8 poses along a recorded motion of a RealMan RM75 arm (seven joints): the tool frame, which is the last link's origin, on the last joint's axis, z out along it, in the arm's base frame.
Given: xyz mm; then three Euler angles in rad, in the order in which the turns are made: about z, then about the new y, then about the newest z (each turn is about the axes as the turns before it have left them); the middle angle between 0 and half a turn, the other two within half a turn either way.
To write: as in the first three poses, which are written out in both.
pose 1, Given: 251, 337, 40, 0.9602, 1.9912, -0.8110
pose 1, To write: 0.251, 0.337, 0.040, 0.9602, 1.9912, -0.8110
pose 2, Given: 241, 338, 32, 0.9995, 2.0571, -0.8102
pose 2, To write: 0.241, 0.338, 0.032, 0.9995, 2.0571, -0.8102
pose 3, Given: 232, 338, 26, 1.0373, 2.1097, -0.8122
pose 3, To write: 0.232, 0.338, 0.026, 1.0373, 2.1097, -0.8122
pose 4, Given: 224, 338, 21, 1.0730, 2.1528, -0.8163
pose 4, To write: 0.224, 0.338, 0.021, 1.0730, 2.1528, -0.8163
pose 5, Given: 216, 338, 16, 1.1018, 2.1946, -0.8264
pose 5, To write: 0.216, 0.338, 0.016, 1.1018, 2.1946, -0.8264
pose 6, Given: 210, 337, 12, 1.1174, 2.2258, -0.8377
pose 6, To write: 0.210, 0.337, 0.012, 1.1174, 2.2258, -0.8377
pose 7, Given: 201, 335, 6, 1.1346, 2.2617, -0.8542
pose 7, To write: 0.201, 0.335, 0.006, 1.1346, 2.2617, -0.8542
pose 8, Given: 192, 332, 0, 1.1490, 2.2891, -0.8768
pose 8, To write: 0.192, 0.332, 0.000, 1.1490, 2.2891, -0.8768
